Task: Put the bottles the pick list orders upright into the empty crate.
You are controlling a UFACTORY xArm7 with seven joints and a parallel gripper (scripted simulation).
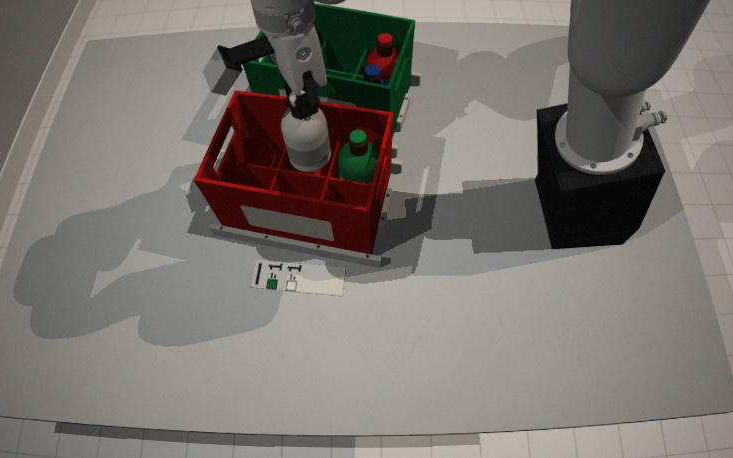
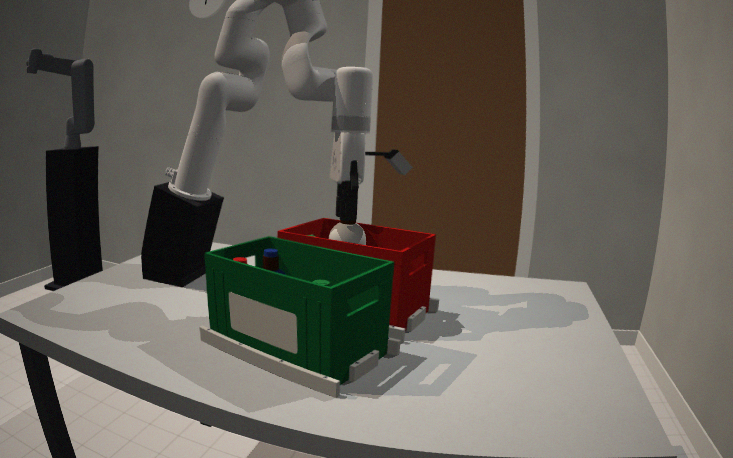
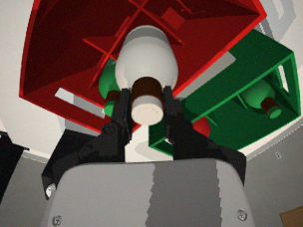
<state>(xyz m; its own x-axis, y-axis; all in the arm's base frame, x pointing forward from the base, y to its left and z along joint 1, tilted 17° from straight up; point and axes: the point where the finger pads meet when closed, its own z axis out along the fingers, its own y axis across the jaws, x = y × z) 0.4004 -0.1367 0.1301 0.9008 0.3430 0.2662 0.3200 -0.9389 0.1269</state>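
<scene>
My gripper is now 7 cm above the white-capped bottle. The rest, counted from my hand: red crate (2 cm ahead, 4 cm to the left, 15 cm below); then green crate (6 cm behind, 19 cm to the right, 15 cm below); then blue bottle (12 cm behind, 11 cm to the right, 14 cm below).
</scene>
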